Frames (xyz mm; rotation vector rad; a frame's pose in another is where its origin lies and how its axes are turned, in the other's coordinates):
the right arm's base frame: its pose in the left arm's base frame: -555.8 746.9 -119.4 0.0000 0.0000 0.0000
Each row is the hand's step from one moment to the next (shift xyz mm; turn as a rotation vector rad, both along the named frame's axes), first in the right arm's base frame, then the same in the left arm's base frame.
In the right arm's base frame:
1: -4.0 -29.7 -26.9 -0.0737 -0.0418 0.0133
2: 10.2 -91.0 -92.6 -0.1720 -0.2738 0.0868
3: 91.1 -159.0 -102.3 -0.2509 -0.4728 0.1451
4: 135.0 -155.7 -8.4 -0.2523 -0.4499 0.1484
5: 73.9 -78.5 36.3 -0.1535 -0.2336 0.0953
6: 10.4 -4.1 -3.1 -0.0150 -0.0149 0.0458
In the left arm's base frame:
1: -4.0 -29.7 -26.9 -0.0737 -0.0418 0.0133
2: 10.2 -91.0 -92.6 -0.1720 -0.2738 0.0868
3: 91.1 -159.0 -102.3 -0.2509 -0.4728 0.1451
4: 135.0 -155.7 -8.4 -0.2523 -0.4499 0.1484
5: 73.9 -78.5 36.3 -0.1535 -0.2336 0.0953
6: 10.4 -4.1 -3.1 -0.0150 -0.0149 0.0458

